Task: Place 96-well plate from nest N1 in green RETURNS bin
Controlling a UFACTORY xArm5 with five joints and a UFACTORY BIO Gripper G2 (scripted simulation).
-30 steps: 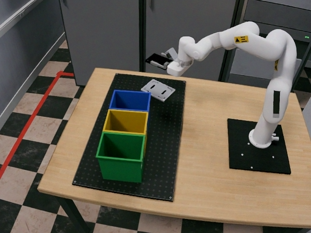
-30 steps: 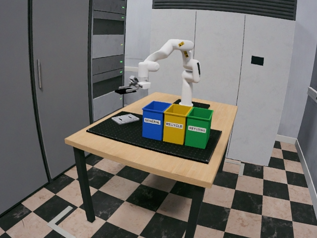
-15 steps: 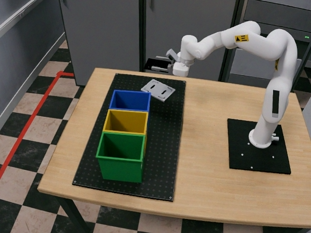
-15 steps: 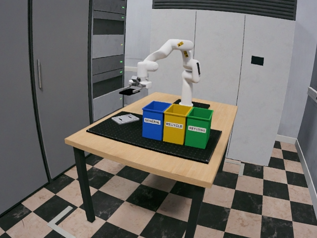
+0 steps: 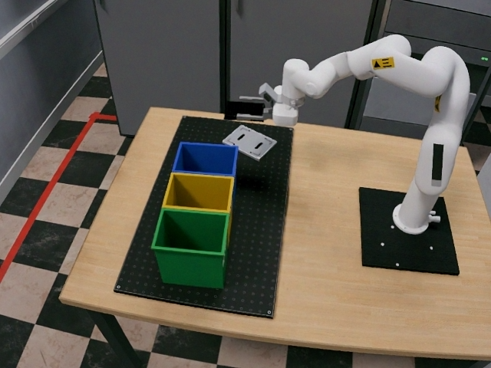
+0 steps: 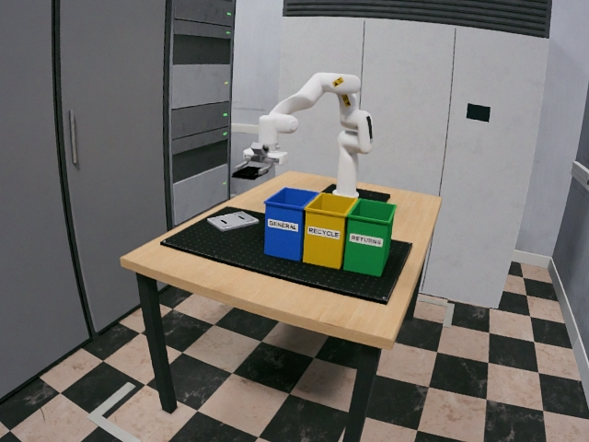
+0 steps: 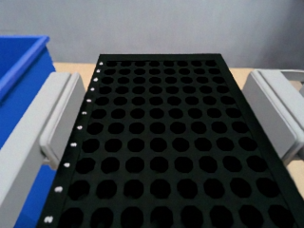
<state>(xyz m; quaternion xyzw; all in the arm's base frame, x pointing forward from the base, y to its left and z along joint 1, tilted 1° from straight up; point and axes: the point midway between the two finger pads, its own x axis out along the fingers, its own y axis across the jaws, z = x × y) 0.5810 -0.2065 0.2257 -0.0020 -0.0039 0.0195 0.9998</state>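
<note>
The green returns bin lies 80 mm ahead of my hand, 470 mm to the left of it and 130 mm below it. Also, from my hand: black 96-well plate (10 mm below); then plate nest N1 (10 mm behind, 80 mm to the right, 220 mm below); then blue general bin (90 mm ahead, 200 mm to the left, 130 mm below).
</note>
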